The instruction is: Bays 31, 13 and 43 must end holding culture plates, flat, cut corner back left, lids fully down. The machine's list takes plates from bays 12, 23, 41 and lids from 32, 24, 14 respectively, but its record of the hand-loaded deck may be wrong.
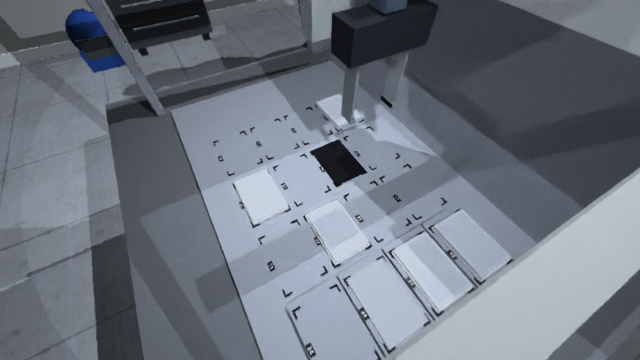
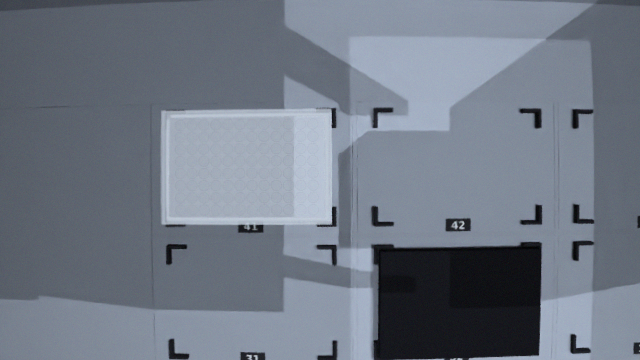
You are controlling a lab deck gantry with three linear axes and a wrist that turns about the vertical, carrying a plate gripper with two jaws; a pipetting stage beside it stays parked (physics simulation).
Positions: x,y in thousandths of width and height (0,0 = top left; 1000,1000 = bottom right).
Labels:
gripper: image 1 576,307; not seen in image 2 (out of frame)
black lid: image 1 534,462; image 2 701,824

